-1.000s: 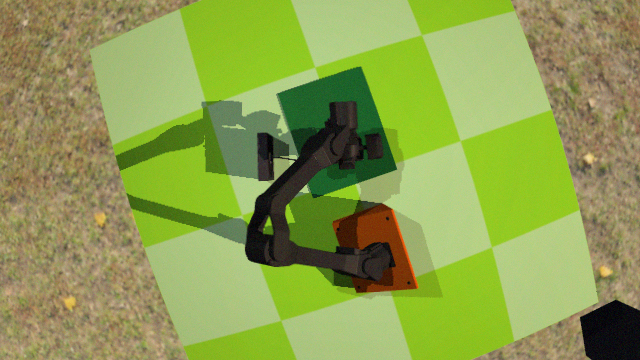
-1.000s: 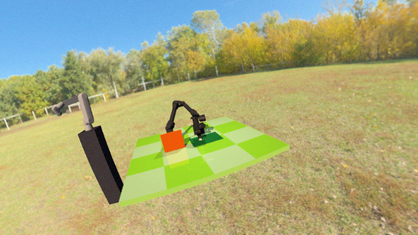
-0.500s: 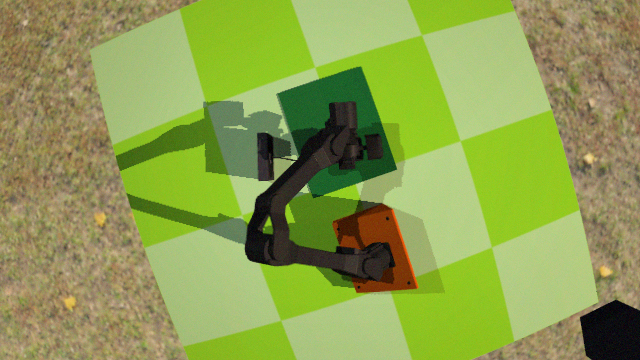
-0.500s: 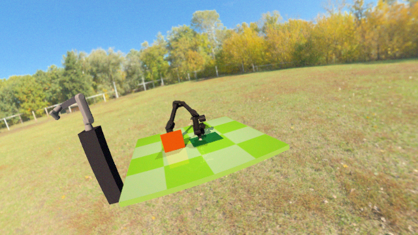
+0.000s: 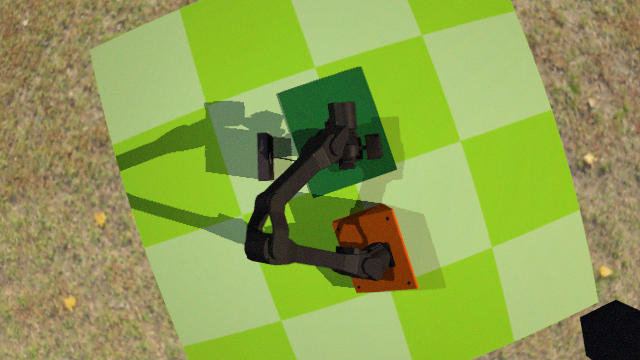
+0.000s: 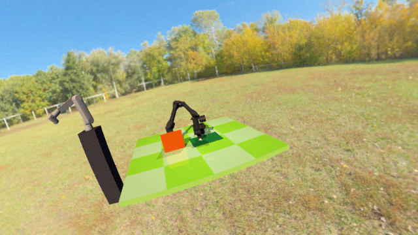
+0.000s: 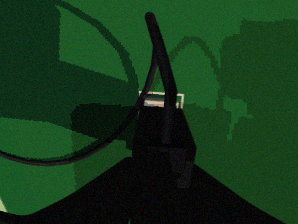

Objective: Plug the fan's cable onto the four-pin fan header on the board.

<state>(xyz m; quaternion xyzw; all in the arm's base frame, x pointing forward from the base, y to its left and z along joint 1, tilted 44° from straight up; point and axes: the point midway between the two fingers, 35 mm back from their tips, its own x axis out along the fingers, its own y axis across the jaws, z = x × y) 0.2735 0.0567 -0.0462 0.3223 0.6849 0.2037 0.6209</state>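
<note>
My gripper tip is now 10 mm short of the light-coloured header and 30 mm above it. From my gripper tip the other things lie so: black fan (40 mm ahead, 180 mm to the left, 30 mm above); black fan plug (10 mm ahead, 10 mm above); board (60 mm ahead, 10 mm to the right, 50 mm below).
</note>
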